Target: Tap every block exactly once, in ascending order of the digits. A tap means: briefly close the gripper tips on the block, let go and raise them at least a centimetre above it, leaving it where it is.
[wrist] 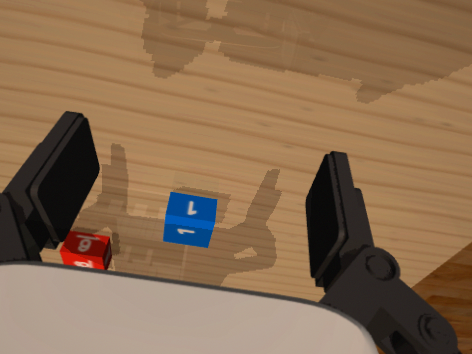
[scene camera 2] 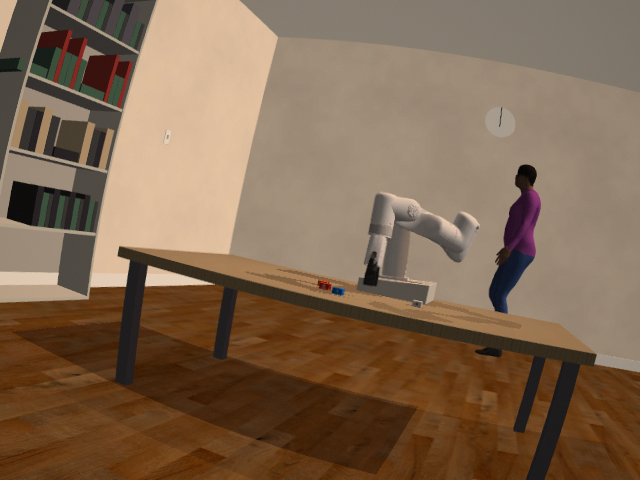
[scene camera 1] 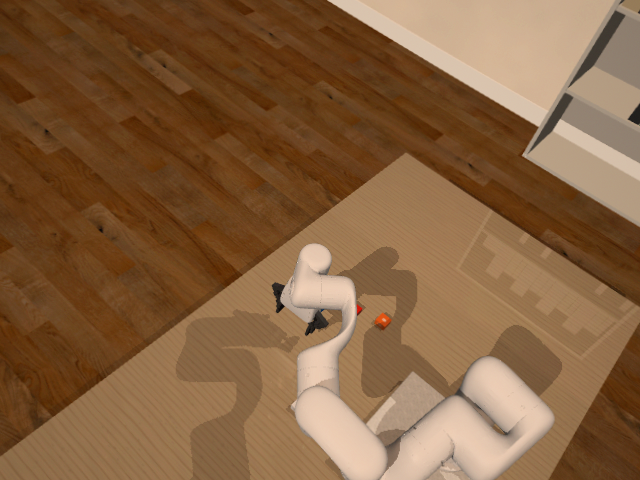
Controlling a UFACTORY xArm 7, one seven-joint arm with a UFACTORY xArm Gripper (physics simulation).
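Note:
My gripper (scene camera 1: 297,311) (scene camera 2: 371,282) (wrist: 205,158) is open and empty, above the table. In the wrist view a blue block (wrist: 190,220) marked 1 lies below, between the two fingers' sides and nearer the palm than the tips. It shows small in scene camera 2 (scene camera 2: 338,291) and is mostly hidden by the arm in scene camera 1. A red block (wrist: 86,251) (scene camera 1: 358,309) lies by the left finger, partly hidden by the gripper body; I cannot read its digit surely. An orange block (scene camera 1: 383,321) lies beyond it. A white block (scene camera 2: 417,303) lies apart on the table.
The wooden table (scene camera 1: 408,206) (scene camera 2: 206,263) carries the blocks and the arm's pale base (scene camera 2: 429,292). The arm and its shadows cover part of the table in scene camera 1. A bookshelf (scene camera 2: 57,82) and a person in purple (scene camera 2: 523,217) stand beyond the table.

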